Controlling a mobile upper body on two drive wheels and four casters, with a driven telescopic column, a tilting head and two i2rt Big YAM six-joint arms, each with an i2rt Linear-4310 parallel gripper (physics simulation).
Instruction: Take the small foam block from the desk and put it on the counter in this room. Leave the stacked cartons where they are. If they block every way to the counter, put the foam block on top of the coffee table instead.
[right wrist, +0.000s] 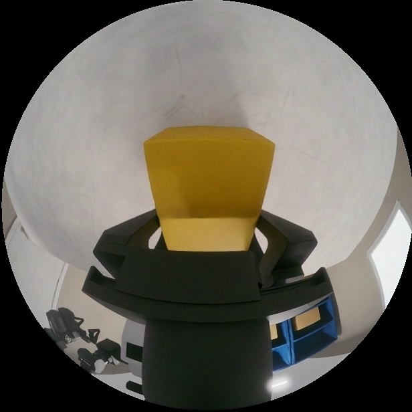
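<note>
The yellow foam block (210, 175) is in the middle of the right wrist view, over the pale desk top (85, 125). My right gripper (207, 205) is shut on the foam block, with one black finger against each side of its near end. Whether the block's underside touches the desk is hard to tell. My left gripper (90, 324) shows small at the lower left, with its two fingers apart and nothing between them, away from the block. The counter, the coffee table and the stacked cartons cannot be made out in this view.
A blue shelf unit (291, 345) with tan boxes (307, 318) stands at the lower right. A bright white panel (392, 255) is at the right edge, by a beige wall (357, 295). Part of the robot's grey body (133, 331) shows at the bottom.
</note>
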